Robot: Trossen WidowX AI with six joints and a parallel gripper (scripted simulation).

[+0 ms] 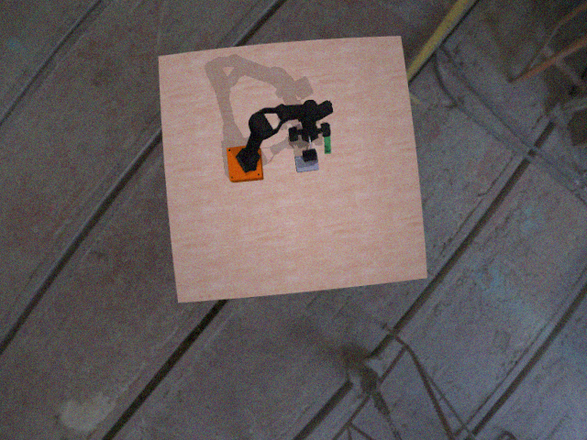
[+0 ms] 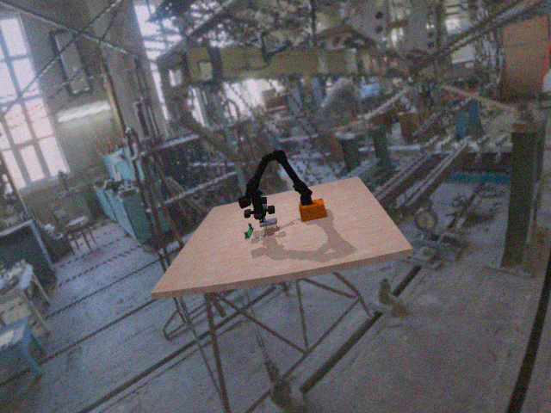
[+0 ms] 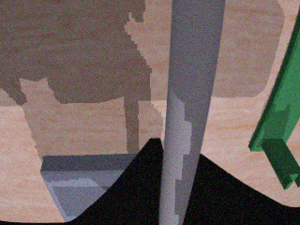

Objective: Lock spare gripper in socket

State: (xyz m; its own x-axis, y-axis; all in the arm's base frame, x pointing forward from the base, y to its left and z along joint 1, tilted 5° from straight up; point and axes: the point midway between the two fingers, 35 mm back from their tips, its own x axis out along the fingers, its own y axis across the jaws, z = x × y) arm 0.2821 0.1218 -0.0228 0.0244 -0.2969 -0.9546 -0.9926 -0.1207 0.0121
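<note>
Now: gripper tip 90 mm to the left of the mount. The rest, counted from my gripper tip: spare gripper: 100 mm to the right, 80 mm above; green bar: 90 mm ahead, 30 mm below, 20 mm to the left.
</note>
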